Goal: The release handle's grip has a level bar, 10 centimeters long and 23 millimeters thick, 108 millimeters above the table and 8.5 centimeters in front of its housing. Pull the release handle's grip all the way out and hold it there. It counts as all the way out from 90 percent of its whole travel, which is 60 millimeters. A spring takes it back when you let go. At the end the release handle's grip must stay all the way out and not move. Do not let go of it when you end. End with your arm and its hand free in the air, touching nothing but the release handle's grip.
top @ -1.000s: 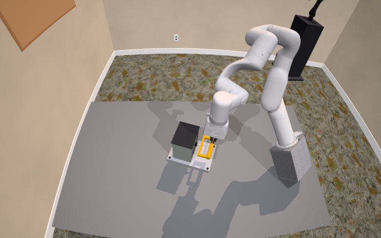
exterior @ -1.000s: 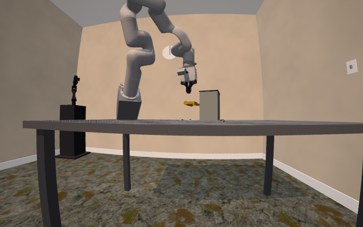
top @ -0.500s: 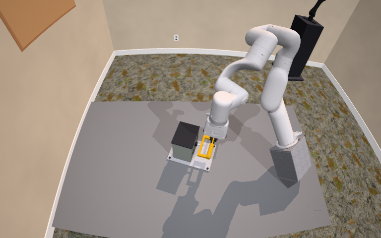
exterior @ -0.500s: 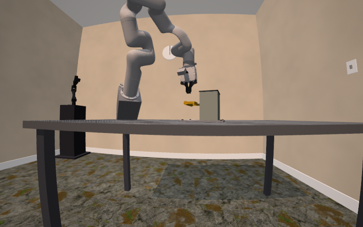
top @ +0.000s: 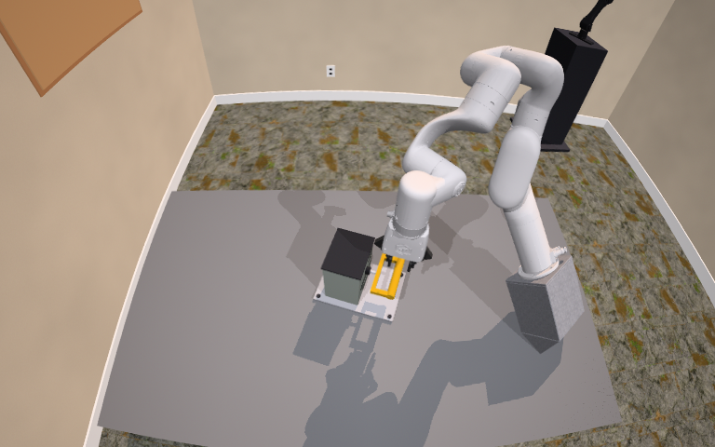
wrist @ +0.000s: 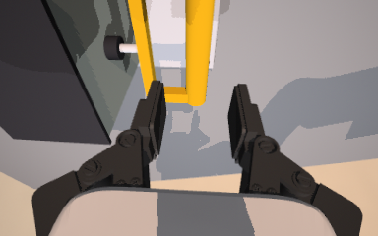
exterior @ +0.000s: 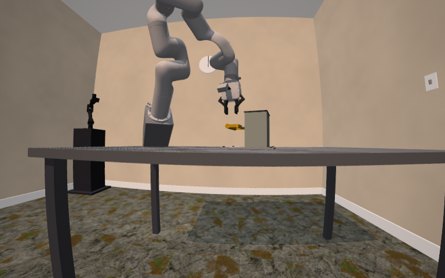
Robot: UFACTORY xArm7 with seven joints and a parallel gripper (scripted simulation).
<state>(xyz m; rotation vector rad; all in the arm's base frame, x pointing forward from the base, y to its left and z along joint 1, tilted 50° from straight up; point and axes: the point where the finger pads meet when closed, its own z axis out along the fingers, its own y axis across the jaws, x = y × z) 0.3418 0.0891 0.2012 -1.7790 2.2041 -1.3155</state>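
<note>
My gripper is now 190 mm above the base plate, 90 mm short of it and 40 mm to the left of it.
</note>
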